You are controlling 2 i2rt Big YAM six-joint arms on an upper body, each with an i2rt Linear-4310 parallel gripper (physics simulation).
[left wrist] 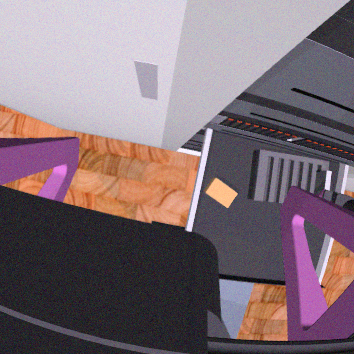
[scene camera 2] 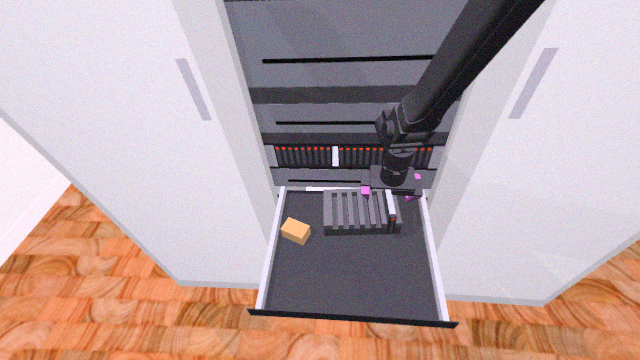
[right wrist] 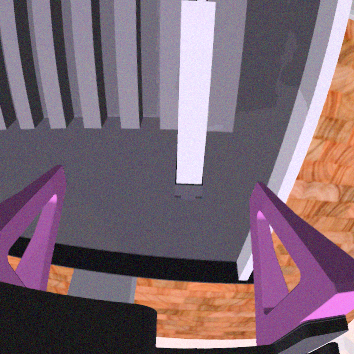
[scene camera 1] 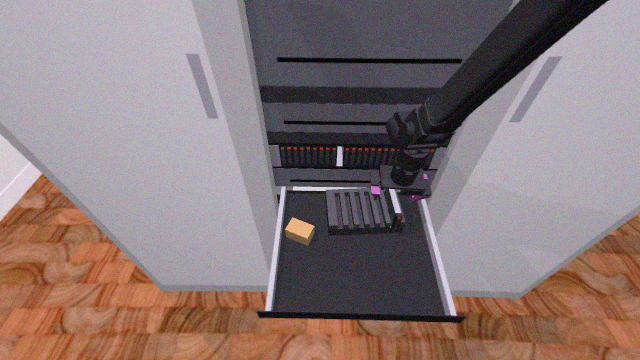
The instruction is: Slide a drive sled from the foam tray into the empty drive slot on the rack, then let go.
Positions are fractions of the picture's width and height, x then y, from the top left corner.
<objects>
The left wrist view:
my left gripper: 0.52,0.49
foam tray: 0.77,0.49
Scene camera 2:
my right gripper: 0.60,0.55
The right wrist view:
my right gripper: 0.45,0.52
foam tray: 0.27,0.19
drive sled: 0.56,0.09
</objects>
